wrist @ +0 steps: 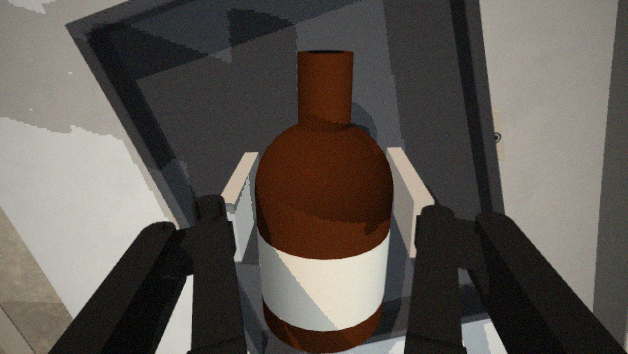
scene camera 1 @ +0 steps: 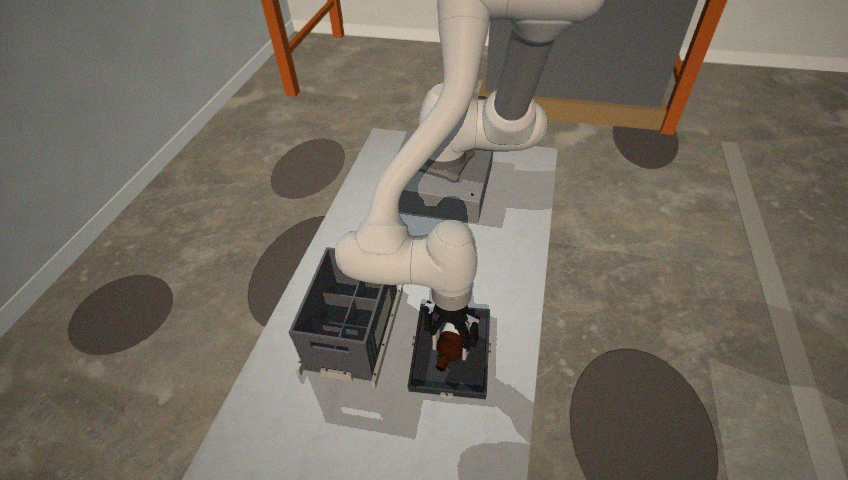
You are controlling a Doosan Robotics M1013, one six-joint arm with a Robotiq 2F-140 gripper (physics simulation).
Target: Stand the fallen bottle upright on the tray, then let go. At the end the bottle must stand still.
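Pixels of known places: gripper, fingertip midpoint: [wrist: 323, 171] [scene camera 1: 450, 350]; arm's base, origin of the base link: [scene camera 1: 442, 160].
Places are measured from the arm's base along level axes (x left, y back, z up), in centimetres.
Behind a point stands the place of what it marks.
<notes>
A brown bottle [scene camera 1: 449, 346] {x 29.9, y -64.9, z -2.9 cm} [wrist: 324, 190] {x 29.5, y -64.5, z -2.6 cm} with a white label lies on its side in the dark tray [scene camera 1: 447, 391] {x 33.2, y -73.9, z -7.7 cm} [wrist: 475, 100] {x 21.5, y -67.2, z -7.9 cm}. In scene camera 1 its neck points toward the tray's front edge; in the wrist view the neck points up the picture. My gripper [scene camera 1: 451, 347] {x 29.6, y -63.2, z -7.9 cm} [wrist: 323, 171] {x 29.6, y -63.2, z -7.9 cm} is shut on the bottle, with one pale finger pad on each side of its body just above the label. Whether the bottle touches the tray floor is hard to tell. In scene camera 1 the gripper hides part of the label and the bottle's base.
A grey crate [scene camera 1: 330, 356] {x 5.0, y -80.1, z -1.1 cm} with compartments stands left of the tray, with a pale rail along its right side. Both stand on a light table top [scene camera 1: 285, 416] {x -0.5, y -94.5, z -10.1 cm}. The arm reaches over the crate's back part. An orange frame [scene camera 1: 693, 71] stands far behind.
</notes>
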